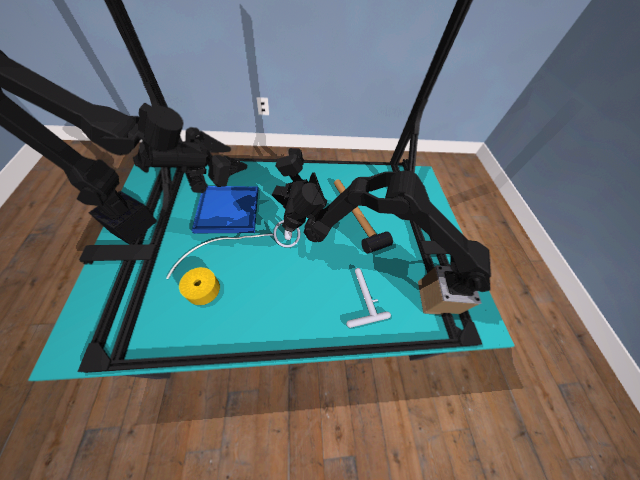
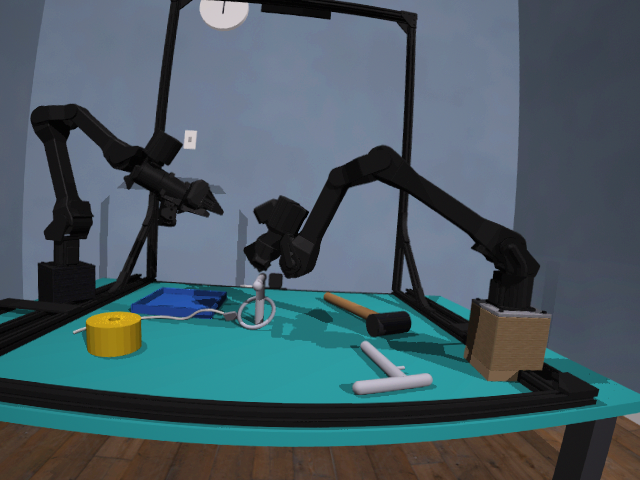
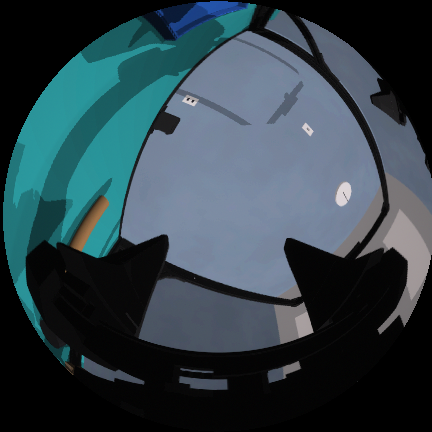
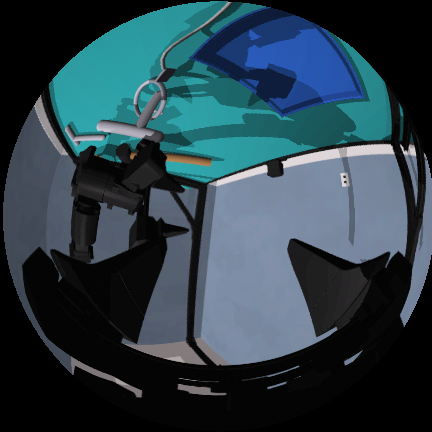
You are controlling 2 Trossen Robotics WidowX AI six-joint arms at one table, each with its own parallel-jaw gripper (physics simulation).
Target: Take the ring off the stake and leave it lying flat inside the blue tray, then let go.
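Pixels of known places: left gripper, fingertip midpoint: (image 1: 306, 162) (image 3: 228, 243) (image 4: 184, 209); right gripper, fingertip midpoint: (image 1: 238, 157) (image 2: 215, 214) (image 4: 229, 244); left arm's base, link origin: (image 1: 458, 283) (image 2: 509, 306); right arm's base, link origin: (image 1: 116, 208) (image 2: 66, 264).
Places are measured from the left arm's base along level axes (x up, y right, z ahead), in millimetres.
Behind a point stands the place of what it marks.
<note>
A grey ring (image 1: 276, 239) {x -102, y 148, z 509 mm} (image 2: 242, 318) {x -102, y 149, z 507 mm} (image 4: 136, 100) {x -98, y 140, z 453 mm} lies around the foot of a short white stake (image 1: 288, 234) {x -5, y 107, z 464 mm} (image 2: 259, 297) {x -53, y 165, z 472 mm} (image 4: 146, 112) {x -50, y 175, z 483 mm} in the middle of the teal table. The blue tray (image 1: 223, 229) {x -98, y 164, z 682 mm} (image 2: 175, 302) {x -111, y 255, z 716 mm} (image 4: 282, 52) {x -111, y 245, z 690 mm} (image 3: 193, 15) sits just left of it and is empty. My left gripper (image 1: 284, 178) (image 2: 252, 230) (image 3: 228, 243) {x 85, y 310, z 433 mm} (image 4: 184, 209) {x 85, y 310, z 433 mm} is open and empty. It hangs a little above the stake with its fingers turned toward the back wall. My right gripper (image 1: 232, 157) {x 125, y 249, z 612 mm} (image 2: 215, 200) (image 4: 229, 244) {x 125, y 249, z 612 mm} is open and empty, high above the tray's back edge.
A white cable (image 1: 209, 243) {x -112, y 119, z 717 mm} (image 2: 175, 315) {x -112, y 141, z 659 mm} runs from the ring's side past the tray. A yellow spool (image 1: 199, 286) {x -67, y -43, z 682 mm} (image 2: 113, 333) {x -77, y -71, z 666 mm} sits front left. A hammer (image 1: 361, 216) {x -83, y 262, z 230 mm} (image 2: 366, 314) {x -90, y 225, z 223 mm} and a white T-shaped tool (image 1: 368, 305) {x -101, y -45, z 218 mm} (image 2: 390, 373) {x -105, y -54, z 218 mm} lie to the right. Black frame posts stand at the back.
</note>
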